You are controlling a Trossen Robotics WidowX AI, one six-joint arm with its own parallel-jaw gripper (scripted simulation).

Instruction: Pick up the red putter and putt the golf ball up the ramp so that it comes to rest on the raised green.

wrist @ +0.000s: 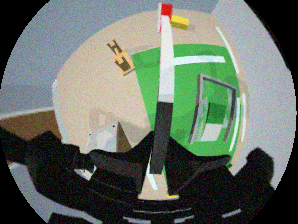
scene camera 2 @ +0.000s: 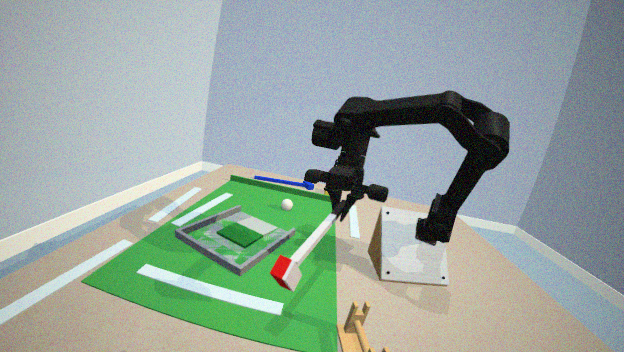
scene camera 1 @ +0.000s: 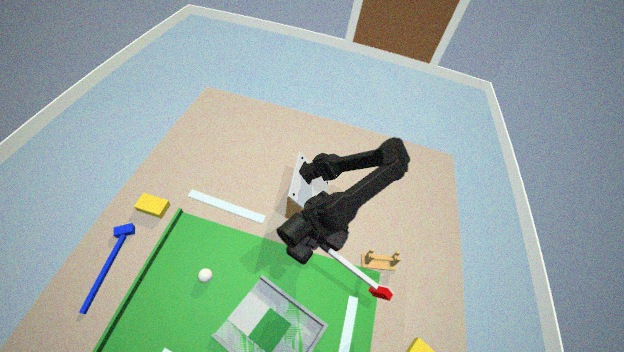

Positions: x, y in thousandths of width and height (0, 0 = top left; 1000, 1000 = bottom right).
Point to a green mat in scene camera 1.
At 275, 857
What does my gripper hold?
A red putter.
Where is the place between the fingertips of my gripper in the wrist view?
529, 596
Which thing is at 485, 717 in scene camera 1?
My gripper.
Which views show my gripper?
The wrist view, scene camera 2 and scene camera 1: all of them.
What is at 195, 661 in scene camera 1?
A blue putter.
